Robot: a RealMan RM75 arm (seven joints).
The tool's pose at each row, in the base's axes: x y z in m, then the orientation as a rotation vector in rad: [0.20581 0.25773 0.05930 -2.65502 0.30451 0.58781]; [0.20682 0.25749 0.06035 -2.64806 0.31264 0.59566]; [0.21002 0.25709 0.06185 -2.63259 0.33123 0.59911]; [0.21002 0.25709 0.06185 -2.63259 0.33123 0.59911]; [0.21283 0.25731 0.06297 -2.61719 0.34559 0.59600]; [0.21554 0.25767 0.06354 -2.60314 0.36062 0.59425]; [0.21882 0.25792 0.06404 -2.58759 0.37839 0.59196]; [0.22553 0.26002 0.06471 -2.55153 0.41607 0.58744]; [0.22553 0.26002 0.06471 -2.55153 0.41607 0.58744]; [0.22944 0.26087 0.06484 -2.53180 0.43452 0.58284]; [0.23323 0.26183 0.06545 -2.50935 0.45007 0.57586]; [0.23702 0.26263 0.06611 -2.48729 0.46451 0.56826]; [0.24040 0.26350 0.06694 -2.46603 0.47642 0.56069]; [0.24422 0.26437 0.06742 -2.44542 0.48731 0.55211]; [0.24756 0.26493 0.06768 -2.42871 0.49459 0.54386]
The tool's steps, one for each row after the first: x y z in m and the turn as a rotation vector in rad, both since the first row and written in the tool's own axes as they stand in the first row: [0.00046 -0.00043 -0.00133 0.00505 -0.00562 0.00645]; [0.00268 -0.00151 -0.00389 0.01982 -0.00879 0.01868]; [0.00268 -0.00151 -0.00389 0.01982 -0.00879 0.01868]; [0.00465 -0.00291 -0.00573 0.03593 -0.00825 0.02684]; [0.00676 -0.00421 -0.00701 0.05038 -0.00815 0.03594]; [0.00942 -0.00556 -0.00849 0.06642 -0.00760 0.04686]; [0.01482 -0.00963 -0.01053 0.10297 -0.00733 0.07025]; [0.01482 -0.00963 -0.01053 0.10297 -0.00733 0.07025]; [0.01813 -0.01157 -0.01167 0.12330 -0.00605 0.08133]; [0.02111 -0.01375 -0.01312 0.14670 -0.00423 0.08984]; [0.02408 -0.01579 -0.01467 0.16980 -0.00203 0.09761]; [0.02661 -0.01783 -0.01619 0.19207 -0.00001 0.10370]; [0.02968 -0.01989 -0.01758 0.21393 0.00275 0.10901]; [0.03246 -0.02145 -0.01874 0.23197 0.00567 0.11200]
